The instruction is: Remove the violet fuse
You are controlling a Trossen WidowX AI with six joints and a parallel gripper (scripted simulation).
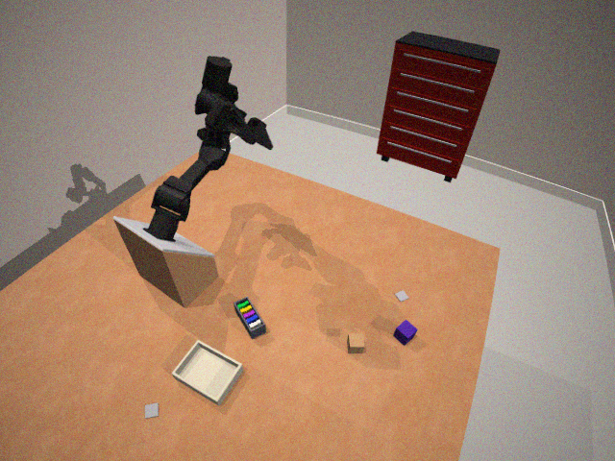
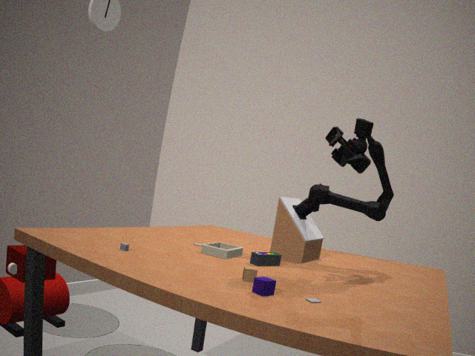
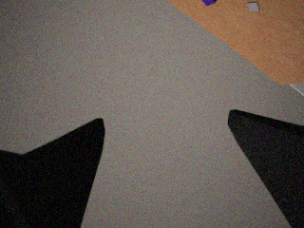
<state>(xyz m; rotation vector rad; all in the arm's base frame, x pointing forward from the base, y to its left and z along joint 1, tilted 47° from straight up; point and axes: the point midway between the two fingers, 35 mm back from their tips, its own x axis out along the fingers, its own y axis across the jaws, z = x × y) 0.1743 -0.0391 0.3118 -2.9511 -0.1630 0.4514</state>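
Right now the violet fuse is 39 cm below my gripper tip, 18 cm to the right of it and 6 cm ahead of it. The rest, counted from my gripper tip: cream tray (41 cm below, 35 cm to the right, 8 cm ahead); then purple cube (42 cm ahead, 40 cm below, 1 cm to the left); then tan cube (40 cm below, 33 cm ahead, 9 cm to the right).
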